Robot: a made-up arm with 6 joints. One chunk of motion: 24 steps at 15 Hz.
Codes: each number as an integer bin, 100 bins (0 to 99) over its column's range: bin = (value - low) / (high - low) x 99, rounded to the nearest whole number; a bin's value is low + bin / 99 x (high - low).
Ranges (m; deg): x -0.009..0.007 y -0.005..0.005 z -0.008..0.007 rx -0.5..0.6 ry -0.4..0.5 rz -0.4..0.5
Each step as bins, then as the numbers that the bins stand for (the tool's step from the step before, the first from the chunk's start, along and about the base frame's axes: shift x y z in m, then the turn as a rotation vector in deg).
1 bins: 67 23 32 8 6 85
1 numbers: 0.00183 -0.00268 -0.00315 -0.411 -0.345 0.373
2 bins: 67 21 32 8 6 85
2 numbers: 0.00183 -0.00288 -0.00315 -0.411 -0.345 0.373
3 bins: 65 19 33 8 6 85
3 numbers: 0.00151 -0.00308 -0.00300 -0.411 -0.345 0.373
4 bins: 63 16 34 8 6 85
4 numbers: 0.00118 -0.00338 -0.00285 -0.411 -0.345 0.373
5 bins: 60 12 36 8 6 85
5 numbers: 0.00070 -0.00379 -0.00255 -0.411 -0.345 0.373
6 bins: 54 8 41 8 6 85
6 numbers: -0.00027 -0.00419 -0.00179 -0.411 -0.345 0.373
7 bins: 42 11 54 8 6 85
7 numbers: -0.00221 -0.00389 0.00018 -0.411 -0.345 0.373
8 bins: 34 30 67 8 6 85
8 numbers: -0.00351 -0.00197 0.00215 -0.411 -0.345 0.373
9 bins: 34 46 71 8 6 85
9 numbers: -0.00351 -0.00035 0.00276 -0.411 -0.345 0.373
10 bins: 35 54 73 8 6 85
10 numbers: -0.00334 0.00045 0.00306 -0.411 -0.345 0.373
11 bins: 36 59 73 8 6 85
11 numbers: -0.00318 0.00096 0.00306 -0.411 -0.345 0.373
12 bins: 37 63 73 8 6 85
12 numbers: -0.00302 0.00136 0.00306 -0.411 -0.345 0.373
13 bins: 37 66 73 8 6 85
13 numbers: -0.00302 0.00167 0.00306 -0.411 -0.345 0.373
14 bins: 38 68 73 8 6 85
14 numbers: -0.00286 0.00187 0.00306 -0.411 -0.345 0.373
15 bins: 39 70 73 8 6 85
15 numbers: -0.00270 0.00207 0.00306 -0.411 -0.345 0.373
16 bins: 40 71 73 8 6 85
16 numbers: -0.00254 0.00217 0.00306 -0.411 -0.345 0.373
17 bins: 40 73 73 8 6 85
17 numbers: -0.00254 0.00237 0.00306 -0.411 -0.345 0.373
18 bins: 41 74 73 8 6 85
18 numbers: -0.00237 0.00247 0.00306 -0.411 -0.345 0.373
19 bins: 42 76 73 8 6 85
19 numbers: -0.00221 0.00268 0.00306 -0.411 -0.345 0.373
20 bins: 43 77 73 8 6 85
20 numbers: -0.00205 0.00278 0.00306 -0.411 -0.345 0.373
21 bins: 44 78 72 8 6 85
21 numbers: -0.00189 0.00288 0.00291 -0.411 -0.345 0.373
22 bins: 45 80 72 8 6 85
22 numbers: -0.00173 0.00308 0.00291 -0.411 -0.345 0.373
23 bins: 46 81 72 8 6 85
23 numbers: -0.00157 0.00318 0.00291 -0.411 -0.345 0.373
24 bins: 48 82 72 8 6 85
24 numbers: -0.00124 0.00328 0.00291 -0.411 -0.345 0.373
